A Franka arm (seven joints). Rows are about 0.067 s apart.
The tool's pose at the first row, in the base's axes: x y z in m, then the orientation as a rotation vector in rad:
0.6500 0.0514 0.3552 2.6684 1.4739 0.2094
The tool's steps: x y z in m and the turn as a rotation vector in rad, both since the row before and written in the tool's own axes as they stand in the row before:
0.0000 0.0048 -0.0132 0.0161 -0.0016 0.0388
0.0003 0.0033 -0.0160 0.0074 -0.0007 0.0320
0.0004 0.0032 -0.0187 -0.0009 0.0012 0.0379
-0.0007 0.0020 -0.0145 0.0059 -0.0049 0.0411
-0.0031 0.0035 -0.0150 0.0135 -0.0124 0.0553
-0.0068 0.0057 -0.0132 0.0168 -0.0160 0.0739
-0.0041 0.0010 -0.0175 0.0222 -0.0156 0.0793
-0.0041 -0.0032 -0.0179 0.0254 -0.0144 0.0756
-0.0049 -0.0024 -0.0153 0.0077 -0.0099 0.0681
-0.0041 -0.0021 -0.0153 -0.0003 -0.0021 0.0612
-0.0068 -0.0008 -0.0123 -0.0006 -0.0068 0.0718
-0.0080 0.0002 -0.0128 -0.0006 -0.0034 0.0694
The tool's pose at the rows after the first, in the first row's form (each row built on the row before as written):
0.6519 0.0490 0.3689 2.7109 1.4304 0.1989
0.6524 0.0474 0.3852 2.7409 1.3911 0.1949
0.6526 0.0458 0.4041 2.7684 1.3398 0.1991
0.6517 0.0440 0.4186 2.8011 1.2853 0.1906
0.6503 0.0393 0.4335 2.8465 1.2120 0.1673
0.6482 0.0304 0.4465 2.9030 1.1114 0.1373
0.6442 0.0269 0.4637 2.9635 1.0024 0.1047
0.6378 0.0268 0.4812 -3.0007 -0.8910 -0.0712
0.6318 0.0258 0.4962 -3.0237 -0.7871 -0.0522
0.6268 0.0253 0.5114 -3.0462 -0.6942 -0.0483
0.6200 0.0228 0.5235 -3.0703 -0.5847 -0.0372
0.6124 0.0194 0.5361 -3.0892 -0.4779 -0.0313

